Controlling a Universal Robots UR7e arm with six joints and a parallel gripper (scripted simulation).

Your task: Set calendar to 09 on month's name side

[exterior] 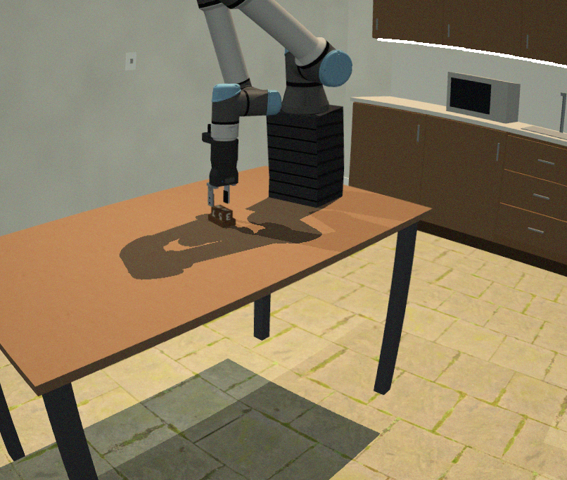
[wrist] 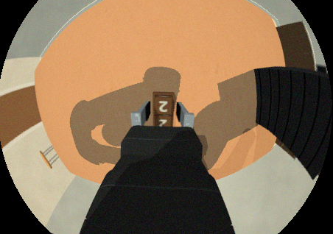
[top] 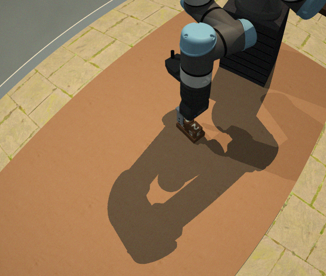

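The brown cube lies 10 mm ahead of my hand, 30 mm to the left of it and 40 mm below it. From my hand the other things lie so: tray 20 mm to the left, 60 mm below.
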